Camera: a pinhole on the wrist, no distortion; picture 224 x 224 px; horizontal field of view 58.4 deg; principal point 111.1 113.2 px. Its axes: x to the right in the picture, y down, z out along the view. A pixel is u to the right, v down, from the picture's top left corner.
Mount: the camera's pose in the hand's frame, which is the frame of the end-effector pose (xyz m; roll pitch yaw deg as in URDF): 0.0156 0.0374 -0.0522 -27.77 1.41 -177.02
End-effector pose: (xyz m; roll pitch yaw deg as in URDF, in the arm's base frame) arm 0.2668 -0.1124 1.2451 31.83 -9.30 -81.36
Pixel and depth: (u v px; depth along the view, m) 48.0 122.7 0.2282
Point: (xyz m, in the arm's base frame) 0.1387 -0.2064 1.3432
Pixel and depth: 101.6 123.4 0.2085
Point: 0.1448 -0.1457 1.3206
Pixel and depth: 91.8 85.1 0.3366
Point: 0.0651 -0.1584 1.4378
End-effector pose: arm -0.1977 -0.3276 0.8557 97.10 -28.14 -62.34
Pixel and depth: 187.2 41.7 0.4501
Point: -0.6064 -0.4277 0.6987
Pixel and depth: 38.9 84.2 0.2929
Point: -0.3258 -0.5583 0.8377
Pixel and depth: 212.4 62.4 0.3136
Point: -0.4624 -0.3623 0.7174
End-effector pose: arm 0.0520 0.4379 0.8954 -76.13 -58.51 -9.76
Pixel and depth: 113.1 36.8 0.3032
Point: 0.0437 0.7046 0.9360
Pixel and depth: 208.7 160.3 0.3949
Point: -0.2492 0.6771 0.9026
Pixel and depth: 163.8 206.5 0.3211
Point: -0.1975 0.5780 0.9910
